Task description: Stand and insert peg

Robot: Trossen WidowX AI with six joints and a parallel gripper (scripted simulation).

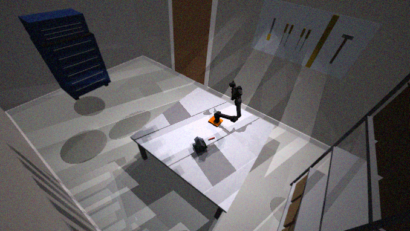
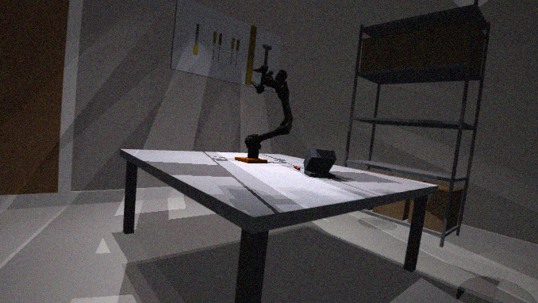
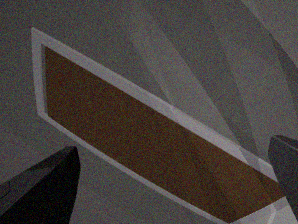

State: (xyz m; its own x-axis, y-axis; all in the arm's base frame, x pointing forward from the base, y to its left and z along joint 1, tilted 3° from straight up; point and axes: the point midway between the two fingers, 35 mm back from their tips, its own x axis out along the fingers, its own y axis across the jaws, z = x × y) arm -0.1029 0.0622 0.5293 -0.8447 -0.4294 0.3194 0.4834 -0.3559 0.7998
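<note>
The red peg is 460 mm ahead of my gripper tip, 10 mm to the left of it and 540 mm below it. From my gripper tip the other things lie so: sloped panel (620 mm ahead, 30 mm to the right, 480 mm below).
</note>
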